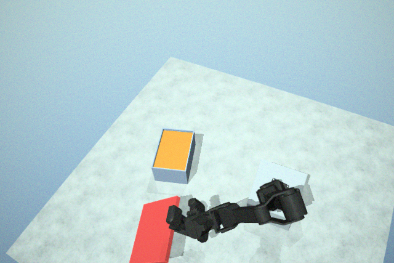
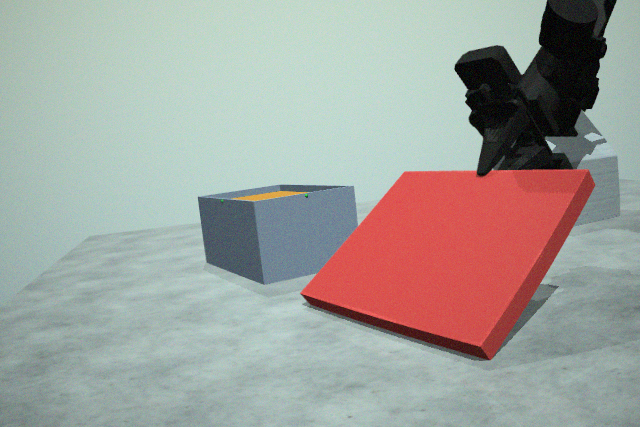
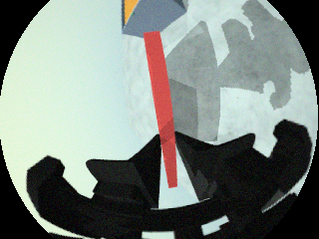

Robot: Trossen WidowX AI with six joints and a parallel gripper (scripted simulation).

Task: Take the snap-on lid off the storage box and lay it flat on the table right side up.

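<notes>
The red lid lies 60 mm ahead of my gripper tip, 30 mm to the left of it and 40 mm below it. Also, from my gripper tip: blue-grey storage box: 190 mm ahead, 300 mm to the right, 60 mm below.
</notes>
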